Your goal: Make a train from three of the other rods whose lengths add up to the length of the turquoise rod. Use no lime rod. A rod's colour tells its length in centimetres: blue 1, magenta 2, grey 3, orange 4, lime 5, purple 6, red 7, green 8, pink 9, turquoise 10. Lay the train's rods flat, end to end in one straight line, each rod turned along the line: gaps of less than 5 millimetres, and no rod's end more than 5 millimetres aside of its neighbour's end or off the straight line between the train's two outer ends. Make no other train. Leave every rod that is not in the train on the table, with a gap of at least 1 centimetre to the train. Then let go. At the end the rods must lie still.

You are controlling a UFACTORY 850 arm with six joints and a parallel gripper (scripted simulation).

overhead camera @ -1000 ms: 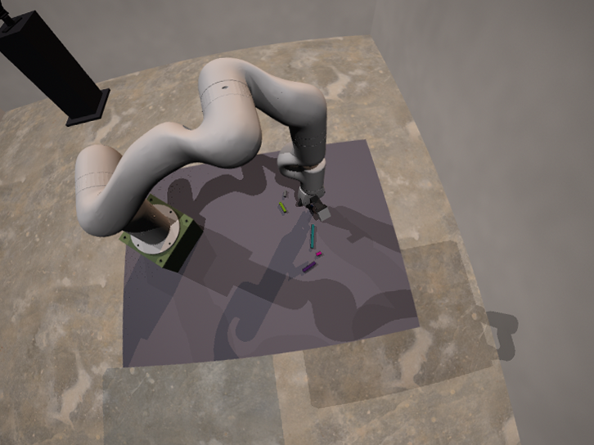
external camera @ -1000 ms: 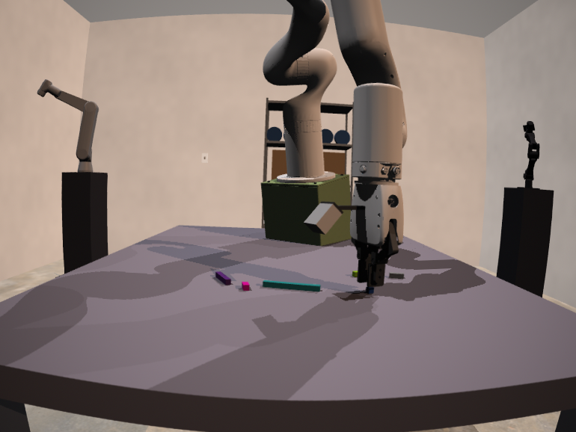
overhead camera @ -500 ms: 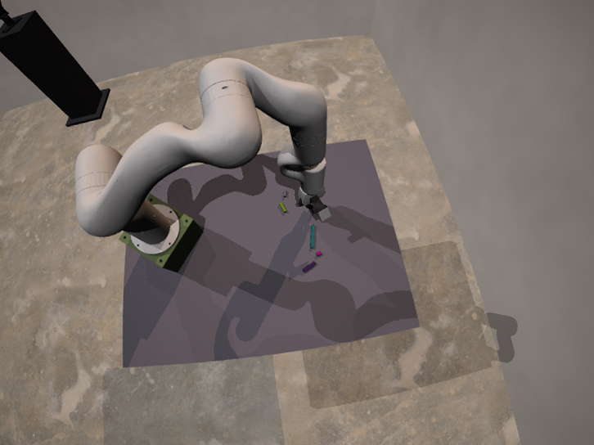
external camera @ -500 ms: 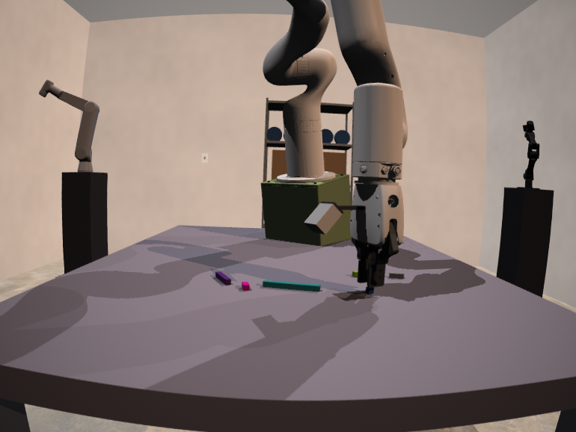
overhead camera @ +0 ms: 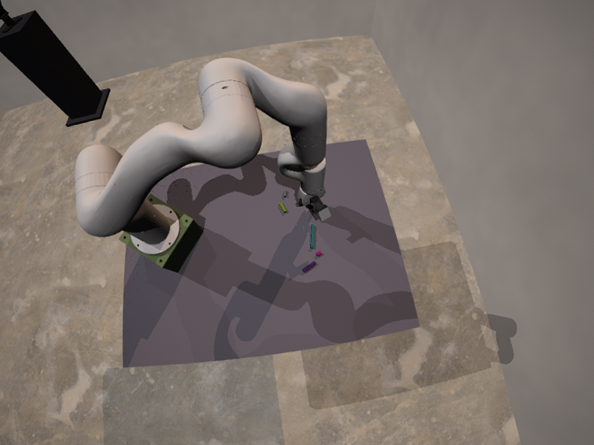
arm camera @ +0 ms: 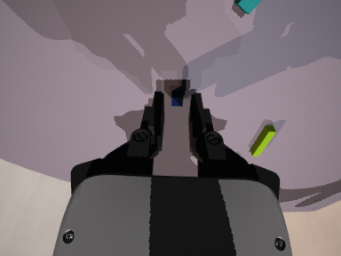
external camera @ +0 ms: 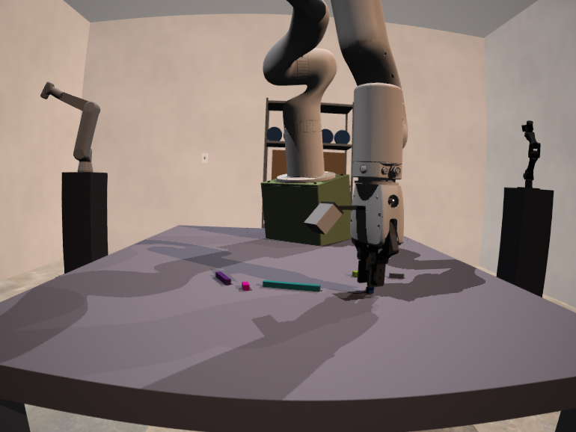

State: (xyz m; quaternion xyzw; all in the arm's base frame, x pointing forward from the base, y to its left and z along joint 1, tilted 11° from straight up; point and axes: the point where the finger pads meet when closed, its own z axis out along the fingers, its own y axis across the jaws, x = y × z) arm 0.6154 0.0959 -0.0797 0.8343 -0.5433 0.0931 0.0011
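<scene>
The blue rod lies 30 mm below my hand. Round my hand: grey rod (110 mm behind, 80 mm to the left, 30 mm below); turquoise rod (140 mm to the right, 30 mm below, 10 mm behind); lime rod (120 mm behind, 30 mm below, 10 mm to the left).
</scene>
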